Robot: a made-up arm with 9 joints.
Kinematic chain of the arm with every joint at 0, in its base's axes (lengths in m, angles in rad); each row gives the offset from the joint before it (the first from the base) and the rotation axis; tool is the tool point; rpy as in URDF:
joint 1: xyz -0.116 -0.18 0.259 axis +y
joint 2: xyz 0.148 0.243 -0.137 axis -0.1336 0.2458 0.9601
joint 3: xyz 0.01 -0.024 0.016 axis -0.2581 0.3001 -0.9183
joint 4: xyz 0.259 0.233 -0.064 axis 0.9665 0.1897 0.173
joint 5: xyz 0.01 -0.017 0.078 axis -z
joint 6: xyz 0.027 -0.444 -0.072 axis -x
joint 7: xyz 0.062 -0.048 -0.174 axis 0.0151 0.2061 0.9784
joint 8: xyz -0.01 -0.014 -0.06 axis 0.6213 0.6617 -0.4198
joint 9: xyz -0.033 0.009 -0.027 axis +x
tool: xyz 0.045 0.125 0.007 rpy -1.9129 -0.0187 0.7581
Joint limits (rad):
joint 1: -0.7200..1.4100
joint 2: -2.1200..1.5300
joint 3: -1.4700..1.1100
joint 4: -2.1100..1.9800
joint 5: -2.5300..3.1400
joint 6: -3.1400..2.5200
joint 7: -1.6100..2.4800
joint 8: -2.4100..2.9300
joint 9: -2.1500..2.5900
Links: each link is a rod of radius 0.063 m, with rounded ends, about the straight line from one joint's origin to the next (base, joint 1, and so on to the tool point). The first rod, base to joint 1, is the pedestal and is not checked.
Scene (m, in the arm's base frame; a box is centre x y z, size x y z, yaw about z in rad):
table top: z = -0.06
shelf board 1: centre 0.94 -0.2 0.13 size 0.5 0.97 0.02 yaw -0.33
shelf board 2: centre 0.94 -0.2 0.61 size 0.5 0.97 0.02 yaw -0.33
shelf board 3: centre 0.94 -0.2 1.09 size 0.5 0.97 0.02 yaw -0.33
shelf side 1: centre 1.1 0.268 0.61 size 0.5 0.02 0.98 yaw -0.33
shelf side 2: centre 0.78 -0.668 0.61 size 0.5 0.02 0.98 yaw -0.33
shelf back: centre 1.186 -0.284 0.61 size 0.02 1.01 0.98 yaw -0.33
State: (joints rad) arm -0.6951 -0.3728 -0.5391 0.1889 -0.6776 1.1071 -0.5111 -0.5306 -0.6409
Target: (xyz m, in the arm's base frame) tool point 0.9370 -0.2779 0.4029
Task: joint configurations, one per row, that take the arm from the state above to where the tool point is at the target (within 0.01 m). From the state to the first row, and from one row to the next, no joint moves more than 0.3 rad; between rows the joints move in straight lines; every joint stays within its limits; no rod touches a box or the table.
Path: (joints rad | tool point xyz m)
1: -0.7076 -0.2713 -0.7828 -0.0608 -0.4525 1.0011 -0.4472 -0.4440 -0.4866 | 0.7028 0.0458 0.8159
2: -0.7200 -0.1698 -1.0265 -0.3104 -0.2273 0.8950 -0.3834 -0.3575 -0.3323 | 0.5167 0.0890 0.8088
3: -0.5887 -0.1731 -0.9325 -0.3795 -0.0325 0.7106 -0.3003 -0.3054 -0.2287 | 0.5390 -0.0455 0.5988
4: -0.4573 -0.1765 -0.8385 -0.4486 0.1624 0.5262 -0.2172 -0.2533 -0.1250 | 0.4860 -0.1234 0.4029
5: -0.4578 -0.2660 -0.6710 -0.2095 -0.0844 0.7127 -0.3105 -0.3470 -0.3024 | 0.6464 -0.1799 0.3999
6: -0.4583 -0.3556 -0.5036 0.0296 -0.3312 0.8991 -0.4038 -0.4407 -0.4797 | 0.8034 -0.2311 0.3914
7: -0.4588 -0.4452 -0.3361 0.2687 -0.5780 1.0856 -0.4971 -0.5344 -0.6571 | 0.9370 -0.2780 0.4030

